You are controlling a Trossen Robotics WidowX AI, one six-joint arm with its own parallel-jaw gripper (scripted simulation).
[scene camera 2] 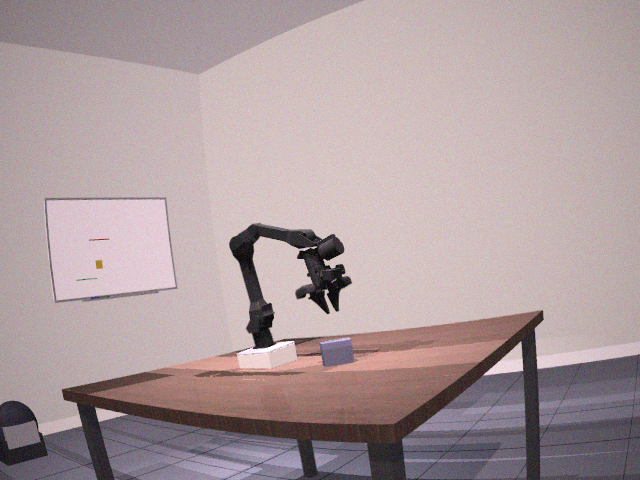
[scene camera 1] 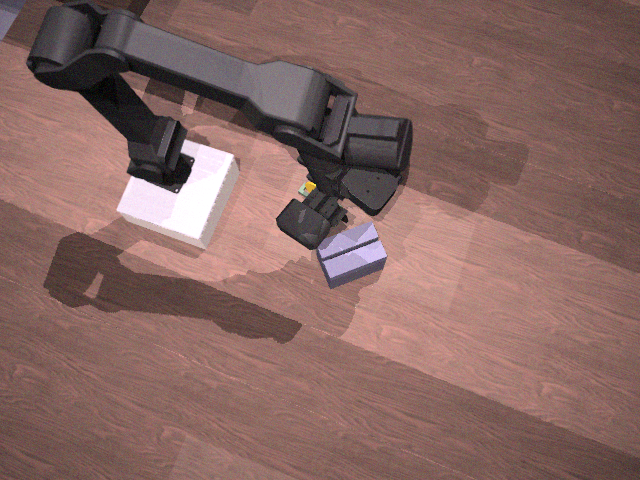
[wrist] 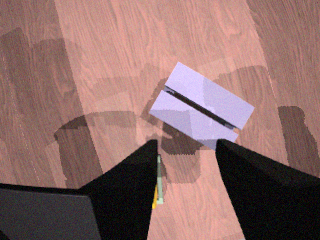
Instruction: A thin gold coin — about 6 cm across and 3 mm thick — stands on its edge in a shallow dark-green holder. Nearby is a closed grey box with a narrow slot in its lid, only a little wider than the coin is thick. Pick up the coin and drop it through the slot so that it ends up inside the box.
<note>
In view: my gripper [scene camera 1: 352,210].
My gripper also shows in scene camera 2 [scene camera 2: 333,312] and in the wrist view [wrist: 186,146].
</note>
